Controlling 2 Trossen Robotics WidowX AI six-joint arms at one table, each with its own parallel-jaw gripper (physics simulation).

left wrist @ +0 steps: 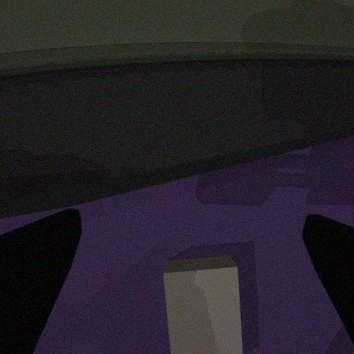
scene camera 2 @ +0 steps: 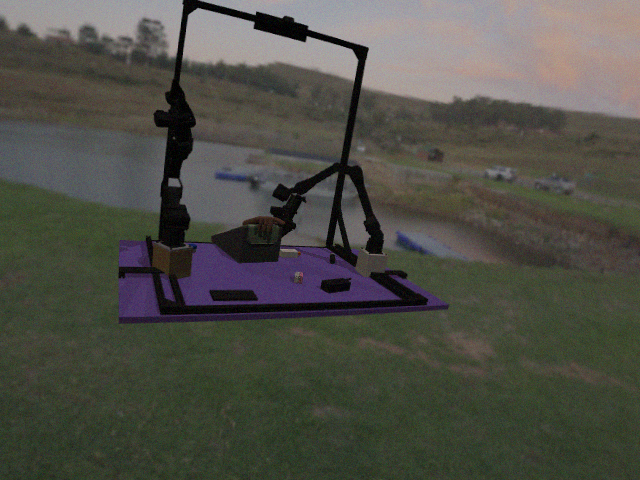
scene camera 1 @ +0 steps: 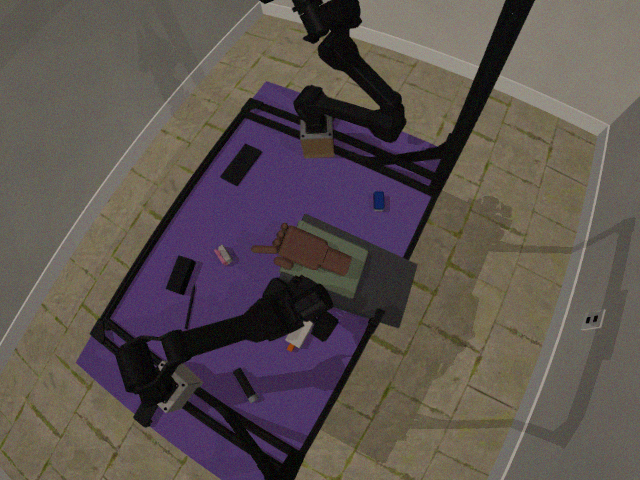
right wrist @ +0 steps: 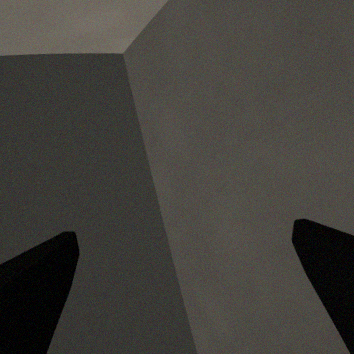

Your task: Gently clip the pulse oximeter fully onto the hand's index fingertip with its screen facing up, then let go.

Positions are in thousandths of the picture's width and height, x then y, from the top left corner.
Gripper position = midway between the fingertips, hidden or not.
Note:
The left gripper (scene camera 1: 484, 630) is open and holds nothing. Also in view: a white box with orange end (left wrist: 569, 832). The right gripper (scene camera 2: 277, 180) is open, holding nothing. Also in view: a dark grey block (left wrist: 230, 380).
The left gripper also shows in the left wrist view (left wrist: 549, 631). The right gripper also shows in the right wrist view (right wrist: 527, 668). The right wrist view misses the white box with orange end: it is out of frame.

